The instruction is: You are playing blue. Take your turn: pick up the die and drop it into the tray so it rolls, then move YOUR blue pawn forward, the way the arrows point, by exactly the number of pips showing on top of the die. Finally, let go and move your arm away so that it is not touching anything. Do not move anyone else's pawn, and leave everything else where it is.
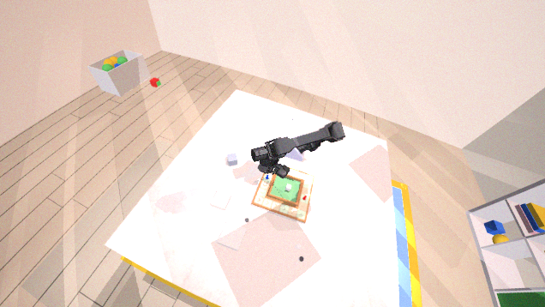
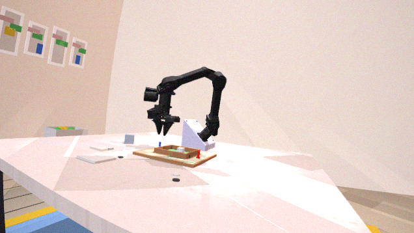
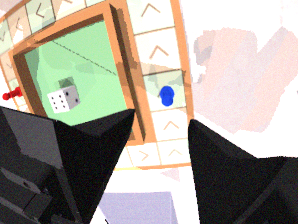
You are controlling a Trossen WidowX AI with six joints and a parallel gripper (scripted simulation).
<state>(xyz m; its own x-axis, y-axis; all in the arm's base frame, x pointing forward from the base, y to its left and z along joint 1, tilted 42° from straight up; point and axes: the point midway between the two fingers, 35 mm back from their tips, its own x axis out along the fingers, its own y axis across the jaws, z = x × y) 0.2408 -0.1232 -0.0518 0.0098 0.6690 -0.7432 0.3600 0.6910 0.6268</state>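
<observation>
The green tray lies 30 mm ahead of my gripper tip, 110 mm to the left of it and 70 mm below it.
</observation>
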